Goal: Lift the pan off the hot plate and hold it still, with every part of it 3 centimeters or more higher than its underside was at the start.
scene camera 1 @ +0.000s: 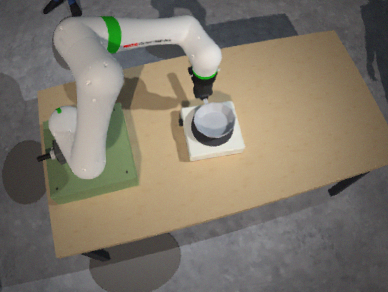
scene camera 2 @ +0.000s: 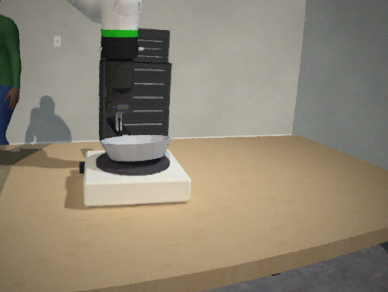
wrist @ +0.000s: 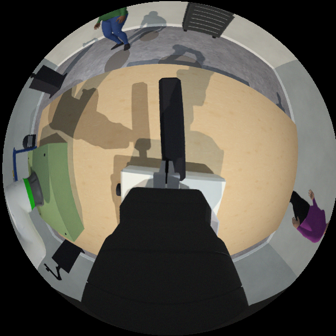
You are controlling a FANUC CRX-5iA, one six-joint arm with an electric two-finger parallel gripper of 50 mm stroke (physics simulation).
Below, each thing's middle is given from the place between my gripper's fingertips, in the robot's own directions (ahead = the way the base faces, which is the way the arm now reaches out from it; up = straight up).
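Here is the grey pan (scene camera 2: 124, 147), and my hand is 2 cm short of it, 1 cm above it and 4 cm to the left of it. There is a white hot plate (scene camera 2: 107, 182) as well, which sits 8 cm below my hand and 14 cm to the right of it.
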